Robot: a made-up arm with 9 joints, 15 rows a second.
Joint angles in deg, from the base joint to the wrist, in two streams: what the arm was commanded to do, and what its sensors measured. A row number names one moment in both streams.
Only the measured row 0 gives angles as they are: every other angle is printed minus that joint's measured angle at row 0.
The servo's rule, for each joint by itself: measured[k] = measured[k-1] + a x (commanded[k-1-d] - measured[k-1]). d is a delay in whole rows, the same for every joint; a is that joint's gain. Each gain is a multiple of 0.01, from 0.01 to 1. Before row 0 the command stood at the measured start. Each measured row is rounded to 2 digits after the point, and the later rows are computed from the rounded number. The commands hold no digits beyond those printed.
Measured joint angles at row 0:
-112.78 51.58 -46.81 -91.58 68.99 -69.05 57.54 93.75 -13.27
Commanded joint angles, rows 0 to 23:
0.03 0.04 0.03 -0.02 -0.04 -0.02 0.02 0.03 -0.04
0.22 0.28 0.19 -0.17 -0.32 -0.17 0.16 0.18 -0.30
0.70 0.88 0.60 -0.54 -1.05 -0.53 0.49 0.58 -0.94
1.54 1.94 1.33 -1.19 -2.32 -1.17 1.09 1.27 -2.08
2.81 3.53 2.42 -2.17 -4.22 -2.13 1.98 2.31 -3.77
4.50 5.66 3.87 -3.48 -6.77 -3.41 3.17 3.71 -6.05
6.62 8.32 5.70 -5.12 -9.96 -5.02 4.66 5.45 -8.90
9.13 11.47 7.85 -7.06 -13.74 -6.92 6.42 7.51 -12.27
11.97 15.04 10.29 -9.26 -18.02 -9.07 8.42 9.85 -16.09
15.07 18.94 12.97 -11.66 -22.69 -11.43 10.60 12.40 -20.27
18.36 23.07 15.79 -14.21 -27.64 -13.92 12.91 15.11 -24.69
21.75 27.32 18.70 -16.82 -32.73 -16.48 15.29 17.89 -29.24
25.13 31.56 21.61 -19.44 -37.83 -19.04 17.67 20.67 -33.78
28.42 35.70 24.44 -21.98 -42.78 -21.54 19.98 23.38 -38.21
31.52 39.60 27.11 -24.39 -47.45 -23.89 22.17 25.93 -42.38
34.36 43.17 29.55 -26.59 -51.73 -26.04 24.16 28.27 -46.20
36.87 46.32 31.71 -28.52 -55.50 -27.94 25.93 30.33 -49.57
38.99 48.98 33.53 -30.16 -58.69 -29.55 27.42 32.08 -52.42
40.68 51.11 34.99 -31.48 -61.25 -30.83 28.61 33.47 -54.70
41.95 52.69 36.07 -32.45 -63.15 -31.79 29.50 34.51 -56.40
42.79 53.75 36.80 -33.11 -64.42 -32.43 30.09 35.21 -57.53
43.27 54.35 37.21 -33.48 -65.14 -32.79 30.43 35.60 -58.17
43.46 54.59 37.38 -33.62 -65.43 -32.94 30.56 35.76 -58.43
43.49 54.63 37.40 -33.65 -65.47 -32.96 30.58 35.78 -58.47
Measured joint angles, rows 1 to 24:
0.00 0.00 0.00 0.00 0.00 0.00 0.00 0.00 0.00
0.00 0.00 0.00 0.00 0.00 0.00 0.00 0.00 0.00
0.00 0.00 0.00 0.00 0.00 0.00 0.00 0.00 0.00
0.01 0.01 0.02 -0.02 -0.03 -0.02 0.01 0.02 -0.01
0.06 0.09 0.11 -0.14 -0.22 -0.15 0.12 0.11 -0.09
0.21 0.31 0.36 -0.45 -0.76 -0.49 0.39 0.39 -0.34
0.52 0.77 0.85 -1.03 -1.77 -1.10 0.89 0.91 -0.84
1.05 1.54 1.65 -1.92 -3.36 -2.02 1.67 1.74 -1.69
1.84 2.69 2.78 -3.14 -5.58 -3.26 2.75 2.90 -2.95
2.94 4.27 4.27 -4.68 -8.43 -4.83 4.13 4.40 -4.68
4.36 6.29 6.10 -6.54 -11.88 -6.69 5.78 6.23 -6.88
6.11 8.74 8.24 -8.66 -15.87 -8.81 7.68 8.37 -9.55
8.17 11.60 10.65 -11.00 -20.30 -11.14 9.78 10.75 -12.66
10.51 14.81 13.27 -13.50 -25.07 -13.61 12.03 13.32 -16.15
13.10 18.31 16.04 -16.09 -30.05 -16.16 14.38 16.02 -19.95
15.87 22.02 18.88 -18.70 -35.11 -18.72 16.75 18.76 -23.96
18.76 25.85 21.72 -21.26 -40.10 -21.23 19.08 21.49 -28.09
21.69 29.70 24.47 -23.70 -44.88 -23.60 21.30 24.11 -32.23
24.60 33.47 27.06 -25.95 -49.33 -25.77 23.36 26.56 -36.28
27.42 37.07 29.43 -27.95 -53.34 -27.70 25.21 28.78 -40.13
30.08 40.40 31.52 -29.67 -56.82 -29.35 26.80 30.73 -43.69
32.52 43.40 33.29 -31.08 -59.70 -30.67 28.10 32.35 -46.88
34.69 46.00 34.71 -32.15 -61.94 -31.67 29.11 33.62 -49.64
36.55 48.17 35.78 -32.90 -63.55 -32.35 29.82 34.56 -51.93
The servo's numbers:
d 3
a 0.23 0.28 0.51 0.78 0.65 0.89 0.72 0.59 0.29

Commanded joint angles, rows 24 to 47:
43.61 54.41 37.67 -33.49 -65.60 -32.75 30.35 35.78 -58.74
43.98 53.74 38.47 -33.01 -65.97 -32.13 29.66 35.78 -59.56
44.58 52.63 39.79 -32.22 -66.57 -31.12 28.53 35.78 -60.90
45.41 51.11 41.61 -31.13 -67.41 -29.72 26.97 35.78 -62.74
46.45 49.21 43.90 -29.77 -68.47 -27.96 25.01 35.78 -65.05
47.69 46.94 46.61 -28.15 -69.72 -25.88 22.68 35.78 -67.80
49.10 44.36 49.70 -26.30 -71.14 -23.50 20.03 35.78 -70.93
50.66 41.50 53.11 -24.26 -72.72 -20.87 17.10 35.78 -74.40
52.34 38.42 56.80 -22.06 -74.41 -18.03 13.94 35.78 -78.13
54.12 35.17 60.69 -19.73 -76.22 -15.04 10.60 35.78 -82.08
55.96 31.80 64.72 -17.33 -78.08 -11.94 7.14 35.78 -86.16
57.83 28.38 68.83 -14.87 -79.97 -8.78 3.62 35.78 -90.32
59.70 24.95 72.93 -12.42 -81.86 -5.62 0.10 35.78 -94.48
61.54 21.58 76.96 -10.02 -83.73 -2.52 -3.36 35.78 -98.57
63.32 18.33 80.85 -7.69 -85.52 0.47 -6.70 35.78 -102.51
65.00 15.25 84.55 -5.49 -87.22 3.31 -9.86 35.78 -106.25
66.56 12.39 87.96 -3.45 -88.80 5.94 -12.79 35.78 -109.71
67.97 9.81 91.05 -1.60 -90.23 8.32 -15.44 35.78 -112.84
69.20 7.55 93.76 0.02 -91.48 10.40 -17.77 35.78 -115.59
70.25 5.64 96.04 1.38 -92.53 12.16 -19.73 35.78 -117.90
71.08 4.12 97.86 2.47 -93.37 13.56 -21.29 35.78 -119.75
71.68 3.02 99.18 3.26 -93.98 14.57 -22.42 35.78 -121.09
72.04 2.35 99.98 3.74 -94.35 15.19 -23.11 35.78 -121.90
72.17 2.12 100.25 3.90 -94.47 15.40 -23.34 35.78 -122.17
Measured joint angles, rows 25 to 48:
38.10 49.90 36.51 -33.35 -64.58 -32.74 30.26 35.17 -53.74
39.33 51.21 36.95 -33.56 -65.13 -32.92 30.48 35.52 -55.10
40.29 52.17 37.18 -33.63 -65.35 -32.96 30.55 35.67 -56.08
41.05 52.80 37.43 -33.52 -65.51 -32.77 30.41 35.73 -56.85
41.72 53.06 37.96 -33.12 -65.81 -32.20 29.87 35.76 -57.64
42.38 52.94 38.89 -32.42 -66.30 -31.24 28.91 35.77 -58.59
43.08 52.43 40.28 -31.41 -67.02 -29.89 27.51 35.78 -59.79
43.86 51.53 42.13 -30.13 -67.96 -28.17 25.71 35.78 -61.32
44.74 50.24 44.41 -28.59 -69.10 -26.13 23.53 35.78 -63.20
45.74 48.59 47.11 -26.80 -70.43 -23.79 21.01 35.78 -65.44
46.87 46.60 50.17 -24.82 -71.92 -21.19 18.19 35.78 -68.04
48.13 44.31 53.55 -22.67 -73.54 -18.38 15.13 35.78 -70.97
49.51 41.75 57.19 -20.38 -75.28 -15.41 11.87 35.78 -74.19
50.99 38.96 61.03 -18.00 -77.10 -12.32 8.46 35.78 -77.66
52.56 36.00 65.01 -15.56 -78.97 -9.17 4.98 35.78 -81.33
54.20 32.91 69.05 -13.11 -80.85 -6.01 1.47 35.78 -85.14
55.89 29.74 73.08 -10.70 -82.72 -2.90 -2.01 35.78 -89.03
57.60 26.55 77.04 -8.35 -84.54 0.10 -5.39 35.78 -92.94
59.30 23.39 80.87 -6.12 -86.28 2.96 -8.61 35.78 -96.80
60.97 20.31 84.49 -4.04 -87.92 5.61 -11.62 35.78 -100.54
62.58 17.37 87.84 -2.14 -89.42 8.02 -14.37 35.78 -104.11
64.10 14.62 90.86 -0.46 -90.76 10.14 -16.82 35.78 -107.44
65.51 12.11 93.50 0.98 -91.91 11.94 -18.92 35.78 -110.47
66.79 9.87 95.72 2.14 -92.86 13.38 -20.63 35.78 -113.16

